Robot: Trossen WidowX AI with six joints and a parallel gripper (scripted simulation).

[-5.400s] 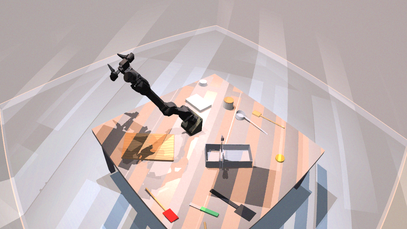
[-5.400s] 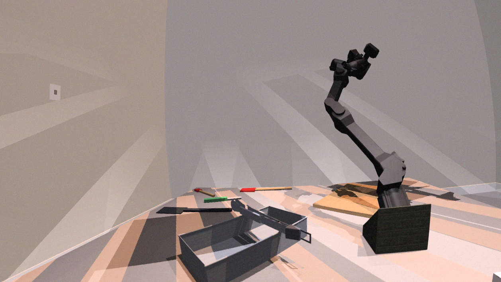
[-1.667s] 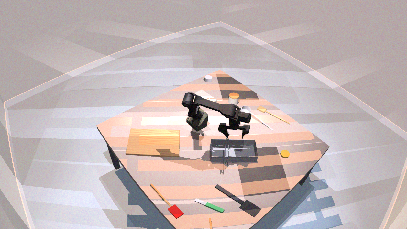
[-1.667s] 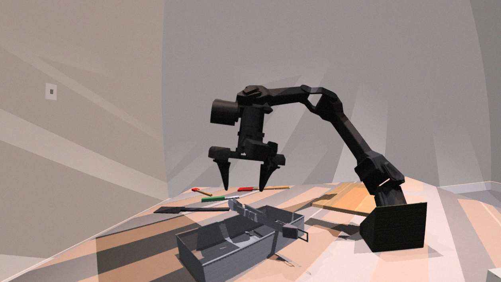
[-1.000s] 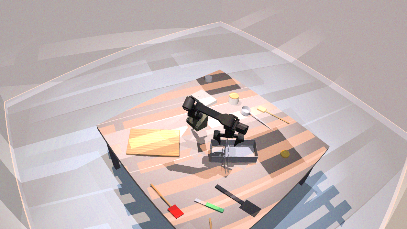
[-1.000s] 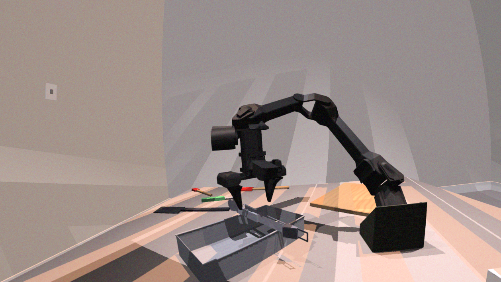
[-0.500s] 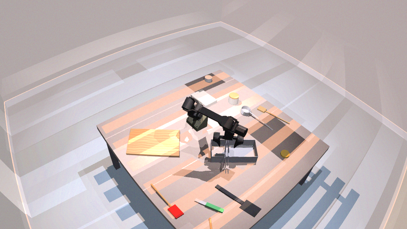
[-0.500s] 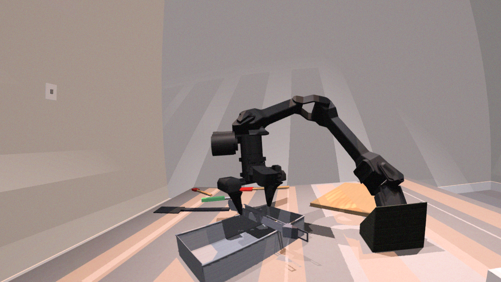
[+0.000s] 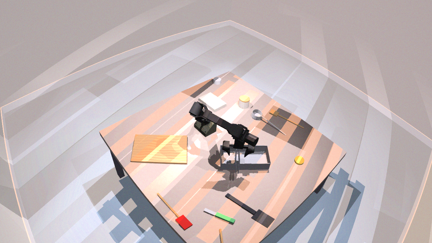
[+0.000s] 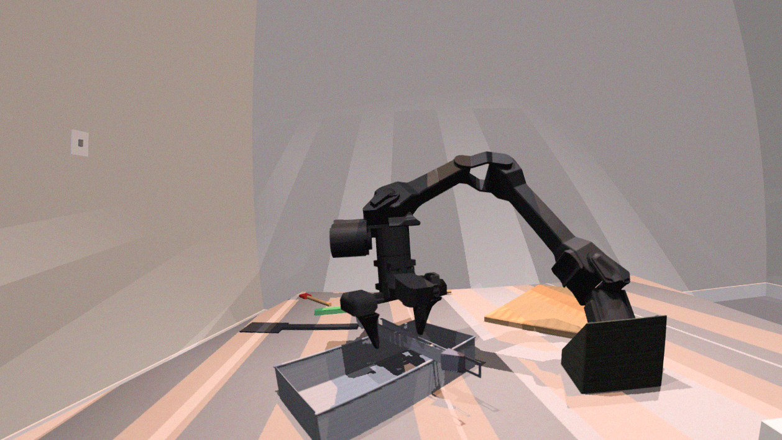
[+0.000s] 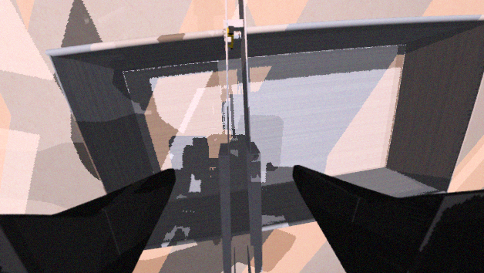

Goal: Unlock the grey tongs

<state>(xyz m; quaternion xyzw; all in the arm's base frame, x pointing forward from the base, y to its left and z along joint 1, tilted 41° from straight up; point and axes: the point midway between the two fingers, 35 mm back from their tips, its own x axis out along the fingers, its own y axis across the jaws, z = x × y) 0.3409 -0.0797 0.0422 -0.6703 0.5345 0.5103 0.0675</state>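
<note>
The grey roasting tin is 30 mm ahead of my gripper tip, 50 mm to the left of it and 30 mm below it. From my gripper tip the other things lie so: black spatula (310 mm ahead, 220 mm to the right, 60 mm below); then wooden board (400 mm behind, 280 mm to the right, 50 mm below); then yellow lock piece (50 mm behind, 60 mm to the left, 10 mm above).
</note>
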